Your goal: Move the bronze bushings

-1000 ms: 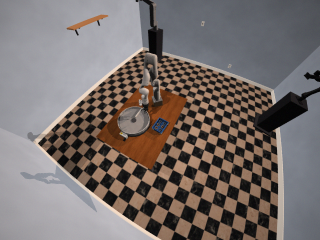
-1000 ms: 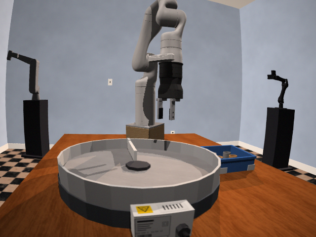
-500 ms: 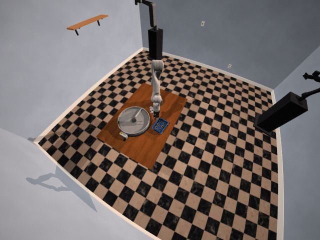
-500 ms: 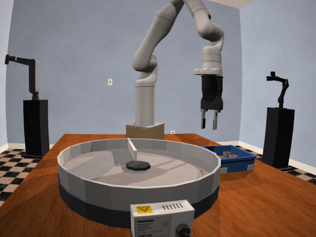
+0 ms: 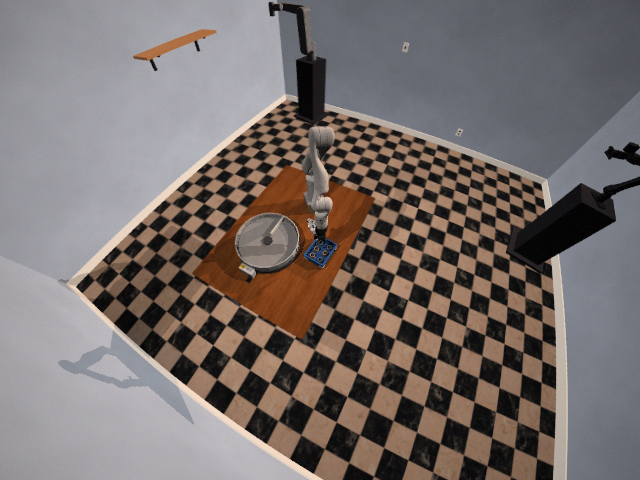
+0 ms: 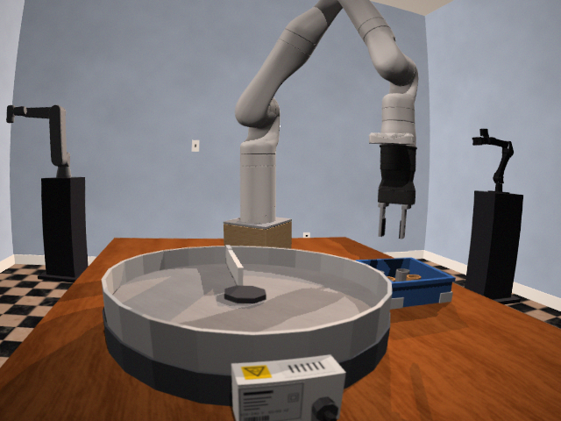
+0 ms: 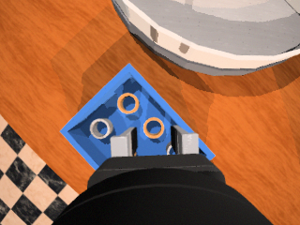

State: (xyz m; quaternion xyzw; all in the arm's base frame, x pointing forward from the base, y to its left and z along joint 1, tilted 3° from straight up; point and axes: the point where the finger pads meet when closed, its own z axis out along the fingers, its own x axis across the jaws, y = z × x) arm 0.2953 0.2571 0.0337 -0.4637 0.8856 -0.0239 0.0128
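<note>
My gripper is now 3 cm to the right of the blue crate and 11 cm above it. Round my hand: grey disc: 17 cm ahead, 28 cm to the right, 8 cm below.
</note>
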